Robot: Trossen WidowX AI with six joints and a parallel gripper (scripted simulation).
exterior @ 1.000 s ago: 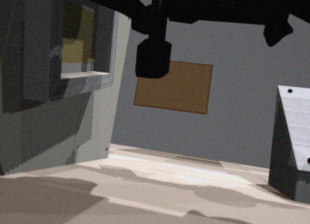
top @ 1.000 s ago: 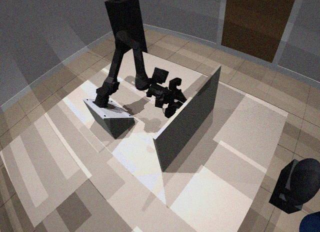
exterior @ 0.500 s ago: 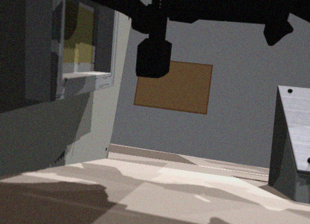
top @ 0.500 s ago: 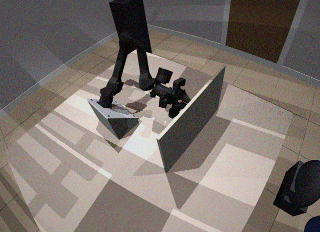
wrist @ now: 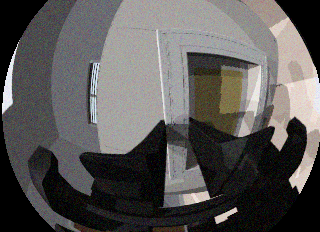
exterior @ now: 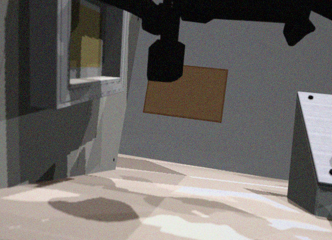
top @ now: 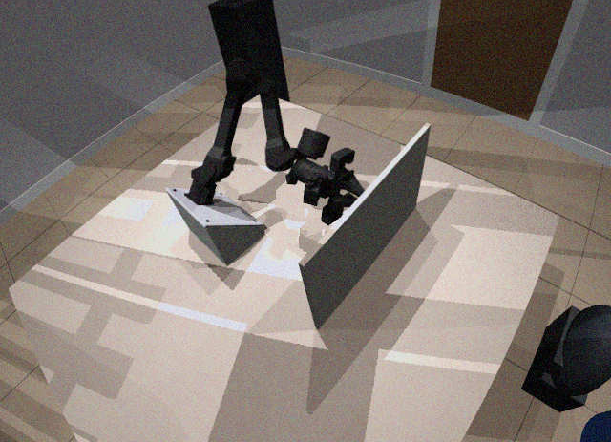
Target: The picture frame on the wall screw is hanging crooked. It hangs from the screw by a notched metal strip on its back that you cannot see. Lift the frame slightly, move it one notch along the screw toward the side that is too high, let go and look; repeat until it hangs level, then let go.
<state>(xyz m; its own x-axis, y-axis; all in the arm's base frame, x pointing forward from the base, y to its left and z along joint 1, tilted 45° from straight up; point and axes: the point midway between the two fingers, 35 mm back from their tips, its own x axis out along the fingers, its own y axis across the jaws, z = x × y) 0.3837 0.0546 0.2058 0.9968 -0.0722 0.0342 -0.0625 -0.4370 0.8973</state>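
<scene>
Right now the picture frame is 50 mm below my gripper tip, 20 mm to the right of it and 10 mm ahead of it. From my gripper tip the other things lie so: wall panel: 60 mm below, 20 mm ahead, 10 mm to the right.
</scene>
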